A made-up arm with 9 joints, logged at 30 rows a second.
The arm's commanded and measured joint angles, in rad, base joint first. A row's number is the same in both.
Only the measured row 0 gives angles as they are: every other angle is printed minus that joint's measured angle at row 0.
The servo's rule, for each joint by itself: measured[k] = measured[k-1] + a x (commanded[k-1-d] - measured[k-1]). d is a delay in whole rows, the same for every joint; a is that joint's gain. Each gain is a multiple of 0.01, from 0.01 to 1. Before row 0 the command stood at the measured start. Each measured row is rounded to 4 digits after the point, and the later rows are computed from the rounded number. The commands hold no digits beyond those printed.
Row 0, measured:
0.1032, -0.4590, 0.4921, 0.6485, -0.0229, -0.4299, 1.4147, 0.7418, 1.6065
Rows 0 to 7, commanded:
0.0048, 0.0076, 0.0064, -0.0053, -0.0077, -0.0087, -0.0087, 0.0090, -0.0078
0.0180, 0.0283, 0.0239, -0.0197, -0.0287, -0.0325, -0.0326, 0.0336, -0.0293
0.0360, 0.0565, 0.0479, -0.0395, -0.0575, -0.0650, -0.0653, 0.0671, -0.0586
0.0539, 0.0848, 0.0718, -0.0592, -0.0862, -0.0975, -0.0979, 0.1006, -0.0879
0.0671, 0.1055, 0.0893, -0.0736, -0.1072, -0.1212, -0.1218, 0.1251, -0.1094
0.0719, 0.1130, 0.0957, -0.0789, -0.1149, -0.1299, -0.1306, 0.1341, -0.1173
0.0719, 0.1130, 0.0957, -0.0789, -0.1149, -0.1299, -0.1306, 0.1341, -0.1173
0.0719, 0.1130, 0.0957, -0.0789, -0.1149, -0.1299, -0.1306, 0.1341, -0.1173
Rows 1 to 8, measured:
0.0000, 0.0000, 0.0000, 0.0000, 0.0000, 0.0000, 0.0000, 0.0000, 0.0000
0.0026, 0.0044, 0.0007, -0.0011, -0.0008, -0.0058, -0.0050, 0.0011, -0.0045
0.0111, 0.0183, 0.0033, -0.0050, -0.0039, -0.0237, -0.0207, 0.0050, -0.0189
0.0248, 0.0405, 0.0082, -0.0122, -0.0098, -0.0514, -0.0461, 0.0125, -0.0419
0.0408, 0.0662, 0.0152, -0.0221, -0.0182, -0.0823, -0.0756, 0.0231, -0.0686
0.0553, 0.0890, 0.0234, -0.0329, -0.0280, -0.1084, -0.1019, 0.0353, -0.0923
0.0644, 0.1029, 0.0314, -0.0426, -0.0376, -0.1228, -0.1183, 0.0472, -0.1068
0.0685, 0.1088, 0.0385, -0.0502, -0.0461, -0.1276, -0.1253, 0.0576, -0.1129
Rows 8 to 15, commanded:
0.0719, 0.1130, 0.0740, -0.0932, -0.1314, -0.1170, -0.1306, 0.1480, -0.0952
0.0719, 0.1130, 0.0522, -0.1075, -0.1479, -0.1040, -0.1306, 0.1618, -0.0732
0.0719, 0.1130, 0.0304, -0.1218, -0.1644, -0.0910, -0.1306, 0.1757, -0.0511
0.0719, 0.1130, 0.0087, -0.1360, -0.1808, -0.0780, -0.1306, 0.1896, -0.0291
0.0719, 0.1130, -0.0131, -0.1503, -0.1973, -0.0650, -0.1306, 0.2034, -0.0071
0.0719, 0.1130, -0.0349, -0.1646, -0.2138, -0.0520, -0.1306, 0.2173, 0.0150
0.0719, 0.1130, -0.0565, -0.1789, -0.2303, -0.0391, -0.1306, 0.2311, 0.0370
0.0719, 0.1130, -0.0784, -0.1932, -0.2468, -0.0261, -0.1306, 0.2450, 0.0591
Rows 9 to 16, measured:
0.0704, 0.1112, 0.0448, -0.0562, -0.0537, -0.1291, -0.1283, 0.0668, -0.1155
0.0712, 0.1122, 0.0480, -0.0640, -0.0622, -0.1210, -0.1296, 0.0765, -0.1037
0.0716, 0.1127, 0.0485, -0.0731, -0.0716, -0.1096, -0.1302, 0.0867, -0.0860
0.0718, 0.1129, 0.0465, -0.0833, -0.0818, -0.0971, -0.1304, 0.0974, -0.0658
0.0719, 0.1130, 0.0423, -0.0944, -0.0927, -0.0843, -0.1305, 0.1085, -0.0445
0.0719, 0.1130, 0.0362, -0.1061, -0.1042, -0.0714, -0.1306, 0.1199, -0.0228
0.0719, 0.1130, 0.0284, -0.1184, -0.1163, -0.0584, -0.1306, 0.1316, -0.0009
0.0719, 0.1130, 0.0191, -0.1311, -0.1288, -0.0455, -0.1306, 0.1435, 0.0211

